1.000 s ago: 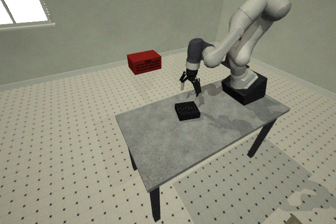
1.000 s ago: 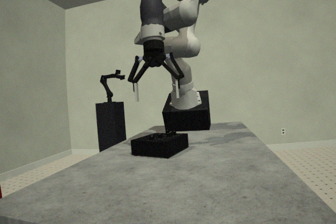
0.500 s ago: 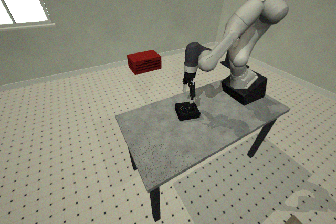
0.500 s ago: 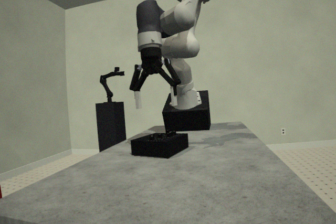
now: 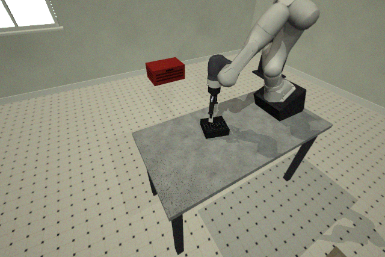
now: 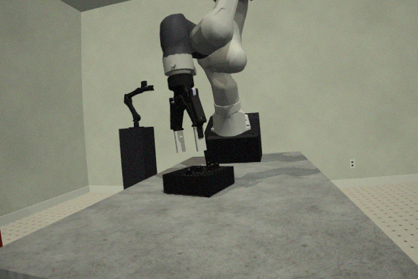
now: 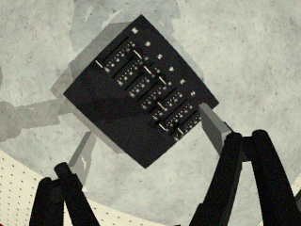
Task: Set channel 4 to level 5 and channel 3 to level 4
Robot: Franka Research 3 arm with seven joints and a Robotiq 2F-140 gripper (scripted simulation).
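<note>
Now: hand 7 cm above the fader, 2 cm to the right of it and 1 cm short of it. Also, from my hand: fader cap 7 cm below, 5 cm to the left, 1 cm behind.
</note>
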